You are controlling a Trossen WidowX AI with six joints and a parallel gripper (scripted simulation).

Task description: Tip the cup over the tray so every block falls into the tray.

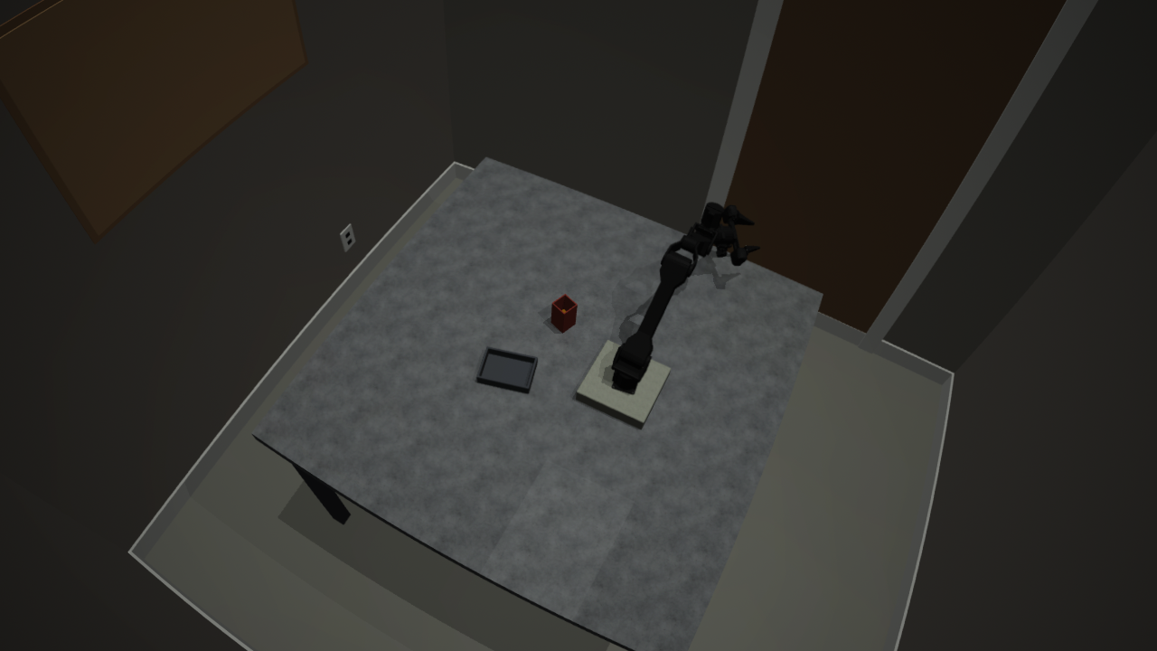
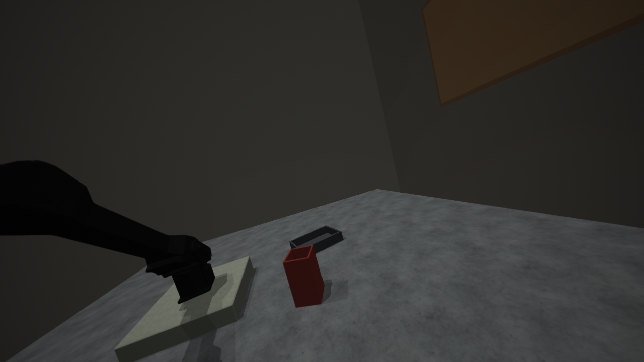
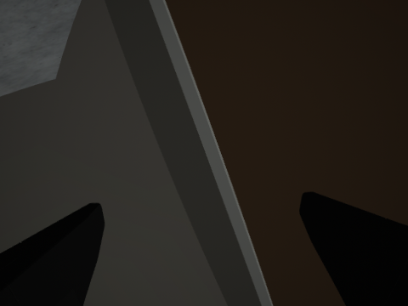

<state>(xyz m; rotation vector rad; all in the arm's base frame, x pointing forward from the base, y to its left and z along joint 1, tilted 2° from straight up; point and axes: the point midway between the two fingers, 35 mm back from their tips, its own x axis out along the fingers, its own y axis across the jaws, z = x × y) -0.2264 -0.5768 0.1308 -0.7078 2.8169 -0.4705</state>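
Now: gripper tip 49 cm short of the orange block, 44 cm to the right of it and 10 cm above it. Round my gripper tip: red square cup 49 cm ahead, 44 cm to the left, 12 cm below.
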